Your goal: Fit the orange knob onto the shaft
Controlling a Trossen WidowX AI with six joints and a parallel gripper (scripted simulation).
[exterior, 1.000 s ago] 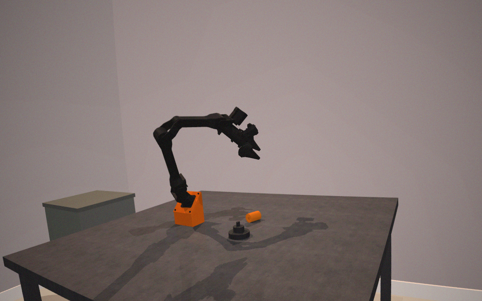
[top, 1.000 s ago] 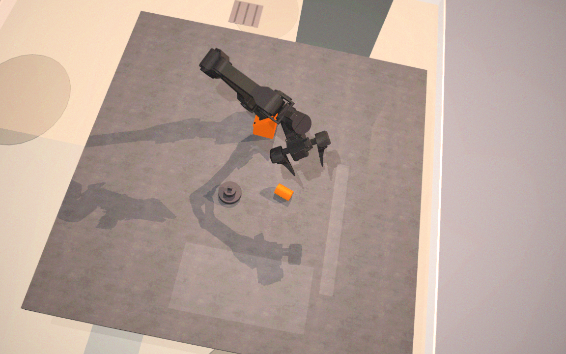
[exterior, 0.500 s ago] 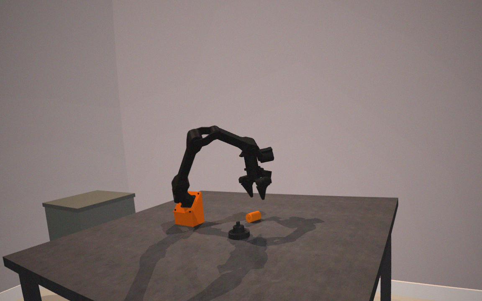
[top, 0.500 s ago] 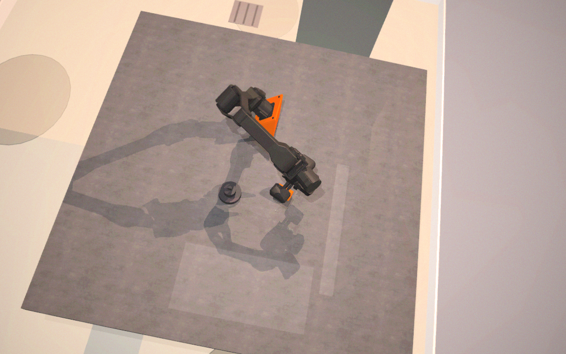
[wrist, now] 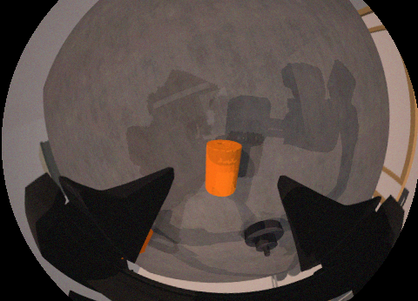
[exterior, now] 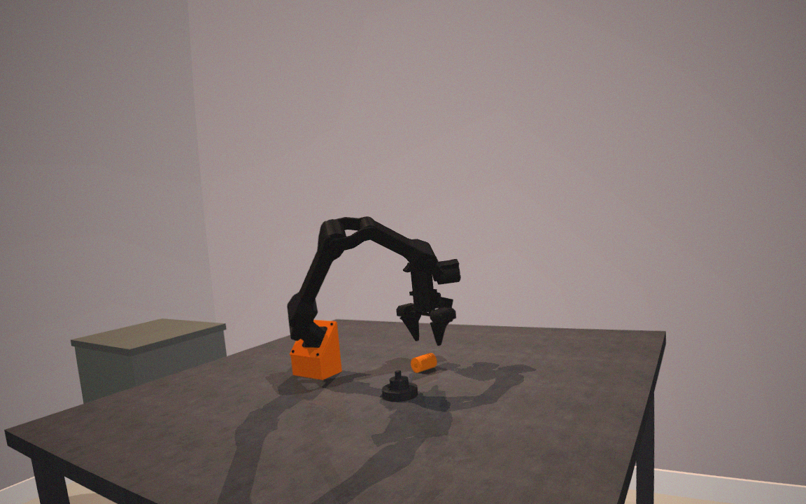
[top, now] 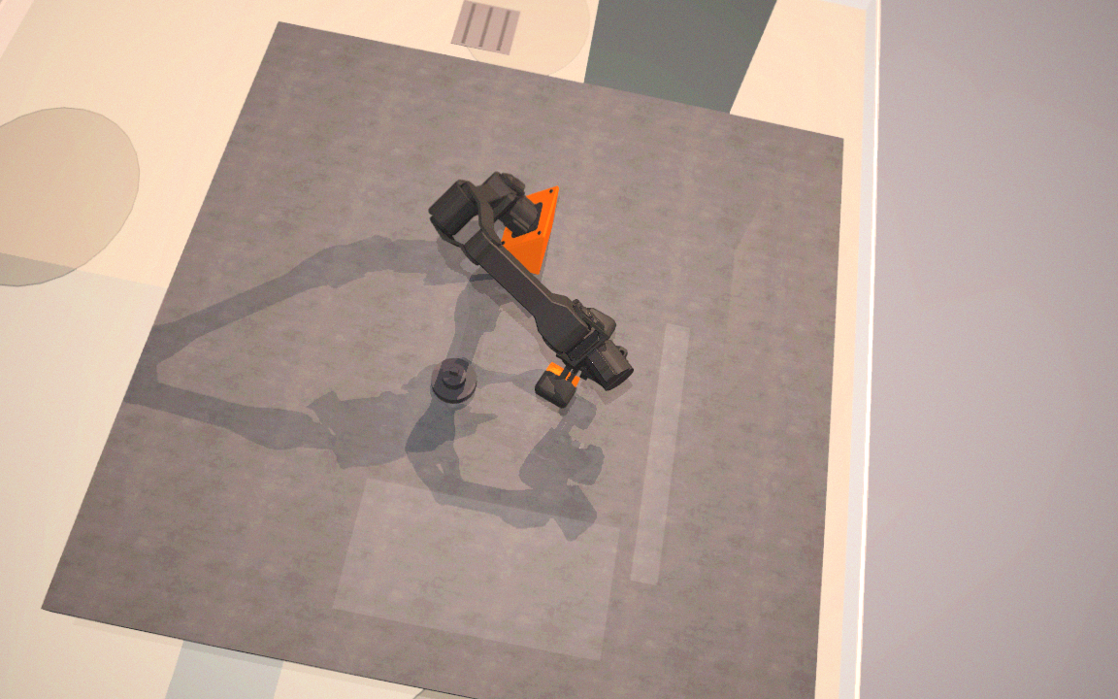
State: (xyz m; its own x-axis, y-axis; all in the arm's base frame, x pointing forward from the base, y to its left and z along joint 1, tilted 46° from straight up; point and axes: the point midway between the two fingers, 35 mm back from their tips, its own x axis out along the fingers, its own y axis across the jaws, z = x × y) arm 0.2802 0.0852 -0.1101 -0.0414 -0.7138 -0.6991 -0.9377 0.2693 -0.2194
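My gripper tip is 10 mm past the orange knob, 20 mm to the left of it and 50 mm above it. Round my gripper tip: dark round pedestal 30 mm ahead, 210 mm to the right, 40 mm below.
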